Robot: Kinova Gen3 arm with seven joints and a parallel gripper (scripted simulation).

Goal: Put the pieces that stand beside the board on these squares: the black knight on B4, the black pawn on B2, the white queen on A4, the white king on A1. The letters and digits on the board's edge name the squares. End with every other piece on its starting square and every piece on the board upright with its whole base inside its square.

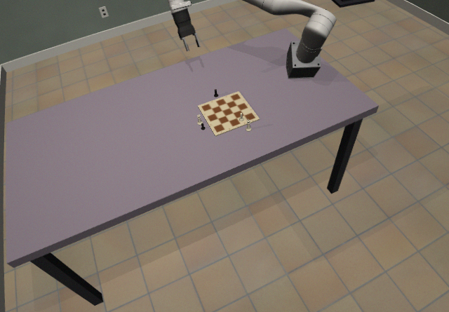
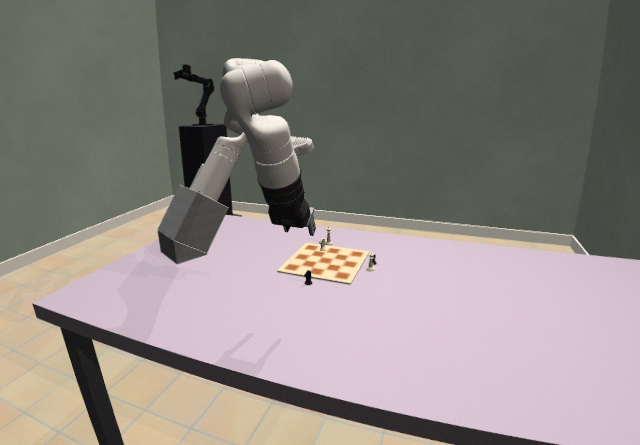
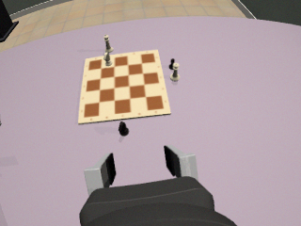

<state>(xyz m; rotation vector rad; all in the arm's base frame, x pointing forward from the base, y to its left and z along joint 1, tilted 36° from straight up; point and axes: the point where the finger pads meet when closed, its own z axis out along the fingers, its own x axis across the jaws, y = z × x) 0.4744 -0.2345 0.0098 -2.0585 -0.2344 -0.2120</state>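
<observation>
The black knight is 210 mm below my hand, 130 mm to the left of it and 60 mm behind it. From my hand the other things lie so: black pawn 330 mm to the left, 210 mm below, 50 mm ahead; then chessboard 270 mm to the left, 220 mm below, 80 mm behind.
</observation>
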